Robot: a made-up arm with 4 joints. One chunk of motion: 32 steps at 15 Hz.
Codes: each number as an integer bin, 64 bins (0 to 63) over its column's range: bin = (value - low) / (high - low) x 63, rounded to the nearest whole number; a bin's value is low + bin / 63 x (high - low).
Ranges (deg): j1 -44..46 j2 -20..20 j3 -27..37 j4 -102..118
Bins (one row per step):
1: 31 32 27 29
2: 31 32 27 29
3: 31 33 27 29
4: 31 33 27 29
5: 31 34 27 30
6: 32 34 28 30
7: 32 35 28 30
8: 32 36 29 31
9: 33 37 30 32
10: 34 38 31 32
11: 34 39 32 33
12: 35 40 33 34
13: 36 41 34 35
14: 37 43 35 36
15: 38 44 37 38
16: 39 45 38 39
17: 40 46 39 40
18: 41 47 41 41
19: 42 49 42 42
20: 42 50 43 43
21: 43 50 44 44
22: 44 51 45 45
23: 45 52 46 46
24: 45 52 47 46
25: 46 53 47 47
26: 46 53 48 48
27: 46 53 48 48
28: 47 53 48 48
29: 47 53 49 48
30: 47 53 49 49
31: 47 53 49 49
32: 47 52 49 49
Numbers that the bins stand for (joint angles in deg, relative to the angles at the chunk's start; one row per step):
1: 0.29 0.32 0.43 -0.73
2: 0.29 0.32 0.43 -0.73
3: 0.29 0.95 0.43 -0.73
4: 0.29 0.95 0.43 -0.73
5: 0.29 1.59 0.43 2.76
6: 1.71 1.59 1.44 2.76
7: 1.71 2.22 1.44 2.76
8: 1.71 2.86 2.46 6.25
9: 3.14 3.49 3.48 9.75
10: 4.57 4.13 4.49 9.75
11: 4.57 4.76 5.51 13.24
12: 6.00 5.40 6.52 16.73
13: 7.43 6.03 7.54 20.22
14: 8.86 7.30 8.56 23.71
15: 10.29 7.94 10.59 30.70
16: 11.71 8.57 11.60 34.19
17: 13.14 9.21 12.62 37.68
18: 14.57 9.84 14.65 41.17
19: 16.00 11.11 15.67 44.67
20: 16.00 11.75 16.68 48.16
21: 17.43 11.75 17.70 51.65
22: 18.86 12.38 18.71 55.14
23: 20.29 13.02 19.73 58.63
24: 20.29 13.02 20.75 58.63
25: 21.71 13.65 20.75 62.13
26: 21.71 13.65 21.76 65.62
27: 21.71 13.65 21.76 65.62
28: 23.14 13.65 21.76 65.62
29: 23.14 13.65 22.78 65.62
30: 23.14 13.65 22.78 69.11
31: 23.14 13.65 22.78 69.11
32: 23.14 13.02 22.78 69.11

